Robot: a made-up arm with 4 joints.
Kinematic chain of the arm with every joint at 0, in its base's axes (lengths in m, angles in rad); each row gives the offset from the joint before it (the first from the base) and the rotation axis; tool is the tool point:
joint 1: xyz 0 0 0.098 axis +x
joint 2: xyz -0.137 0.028 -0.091 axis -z
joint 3: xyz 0 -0.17 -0.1 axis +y
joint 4: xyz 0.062 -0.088 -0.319 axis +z
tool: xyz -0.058 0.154 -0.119
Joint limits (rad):
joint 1: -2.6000..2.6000
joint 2: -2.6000..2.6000
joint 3: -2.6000..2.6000
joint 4: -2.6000..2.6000
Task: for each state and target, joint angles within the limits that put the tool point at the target. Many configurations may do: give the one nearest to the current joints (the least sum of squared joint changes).
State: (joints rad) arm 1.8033 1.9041 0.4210 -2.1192
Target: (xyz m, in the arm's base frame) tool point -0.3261 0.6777 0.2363
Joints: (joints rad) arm 1.5938 1.9559 0.4989 -1.6401
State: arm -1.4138 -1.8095 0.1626 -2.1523
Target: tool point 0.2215 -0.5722 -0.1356
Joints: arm -1.6280 -1.2875 -0.2552 -2.0510
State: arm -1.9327 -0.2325 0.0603 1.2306
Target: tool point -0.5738 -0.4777 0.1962
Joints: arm -1.5964 0.4505 0.6495 1.4235
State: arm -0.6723 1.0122 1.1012 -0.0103
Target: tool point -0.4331 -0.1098 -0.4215
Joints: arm -0.5785 0.8687 0.7424 0.2166
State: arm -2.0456 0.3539 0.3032 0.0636
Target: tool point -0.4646 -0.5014 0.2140
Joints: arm -1.8866 0.4663 0.6525 0.3355
